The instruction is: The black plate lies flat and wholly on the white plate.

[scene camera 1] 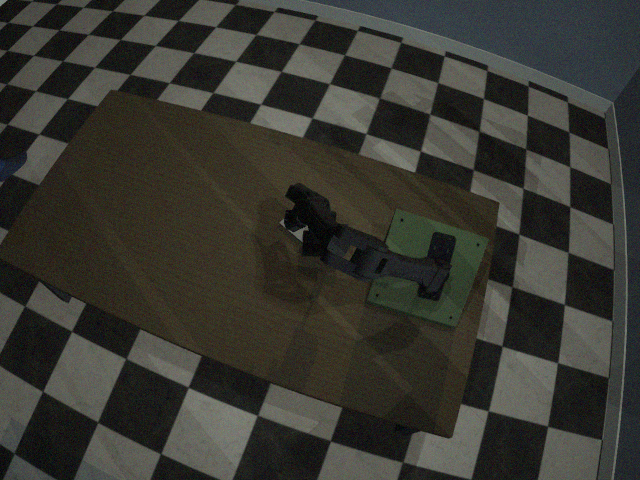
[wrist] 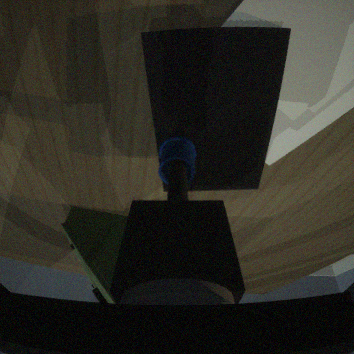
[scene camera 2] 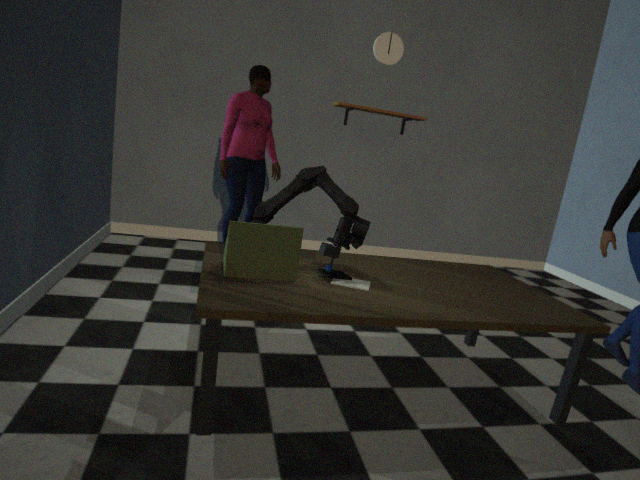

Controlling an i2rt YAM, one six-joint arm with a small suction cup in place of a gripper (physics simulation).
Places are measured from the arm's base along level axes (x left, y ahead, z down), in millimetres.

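Pixels of known places: hand, its tool point: [wrist: 177, 146] [scene camera 2: 327, 272]; arm's base, origin of its link: [scene camera 1: 436, 266] [scene camera 2: 257, 238].
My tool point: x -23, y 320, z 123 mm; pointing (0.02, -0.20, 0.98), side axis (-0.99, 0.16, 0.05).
For each thing: its top centre in the pictures, then the offset to it from my tool point. Level surfaces: height alone.
- black plate, centre of its top: [wrist: 214, 134] [scene camera 1: 323, 240] [scene camera 2: 335, 271] dx -22, dy +28, dz -16 mm
- white plate, centre of its top: [wrist: 310, 59] [scene camera 1: 309, 226] [scene camera 2: 351, 282] dx -77, dy +85, dz +12 mm
- wooden table, height of its surface: dz +18 mm
The black plate [scene camera 2: 338, 275] [wrist: 220, 100] hangs from my gripper's blue suction cup [scene camera 2: 328, 268] [wrist: 177, 157], which sits near one edge of its top. It is low over the table, roughly level. The white plate [scene camera 1: 292, 229] [scene camera 2: 356, 284] [wrist: 315, 55] lies on the table. In the wrist view the black plate covers part of it and reaches out over bare wood on the left. Scene camera 2 shows the black plate off to the left of the white plate; whether they touch I cannot tell. In scene camera 1 the arm hides much of both.
The arm's base stands on a green board [scene camera 1: 465, 263] [scene camera 2: 262, 251] [wrist: 92, 245] at one end of the wooden table [scene camera 1: 170, 206] [scene camera 2: 439, 294]. A person in pink [scene camera 2: 248, 126] stands behind the table, and part of another person shows at the right edge of scene camera 2.
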